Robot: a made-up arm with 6 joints.
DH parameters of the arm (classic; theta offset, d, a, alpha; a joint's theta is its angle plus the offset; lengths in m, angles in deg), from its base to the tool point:
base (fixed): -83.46 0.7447 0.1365 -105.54
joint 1: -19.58 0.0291 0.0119 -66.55
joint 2: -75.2 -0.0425 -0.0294 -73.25
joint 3: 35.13 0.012 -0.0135 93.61
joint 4: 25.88 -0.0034 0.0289 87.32
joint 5: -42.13 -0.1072 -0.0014 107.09
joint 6: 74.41 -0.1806 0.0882 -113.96
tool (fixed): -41.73 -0.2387 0 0
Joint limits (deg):
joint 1: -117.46..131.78
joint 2: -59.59..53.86
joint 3: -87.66..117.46
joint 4: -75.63..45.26
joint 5: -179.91..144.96
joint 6: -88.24..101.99
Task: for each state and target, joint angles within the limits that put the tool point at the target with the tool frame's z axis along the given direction. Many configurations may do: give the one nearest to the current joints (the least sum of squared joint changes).
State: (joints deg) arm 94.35 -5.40 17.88 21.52 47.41 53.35
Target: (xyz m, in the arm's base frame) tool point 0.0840 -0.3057 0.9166 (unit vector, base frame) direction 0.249 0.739 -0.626
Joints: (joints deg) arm 60.70 -23.13 53.06 -34.86 57.51 20.88
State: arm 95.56 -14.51 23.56 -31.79 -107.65 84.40
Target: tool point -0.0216 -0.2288 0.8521 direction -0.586 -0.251 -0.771
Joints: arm 120.72 -40.93 61.12 -50.39 -102.06 100.69
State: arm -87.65 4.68 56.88 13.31 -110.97 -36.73
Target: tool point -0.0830 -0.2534 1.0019 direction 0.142 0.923 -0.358
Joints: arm -103.09 -14.71 55.31 40.27 -60.94 -23.79
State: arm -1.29 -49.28 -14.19 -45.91 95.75 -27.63
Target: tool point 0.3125 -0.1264 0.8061 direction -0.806 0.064 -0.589
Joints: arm -0.76 -28.21 16.57 -48.62 79.86 -31.61
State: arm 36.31 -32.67 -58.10 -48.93 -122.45 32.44
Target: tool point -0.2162 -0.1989 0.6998 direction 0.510 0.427 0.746
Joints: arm -2.53 13.88 -24.52 -34.78 -150.19 -5.15
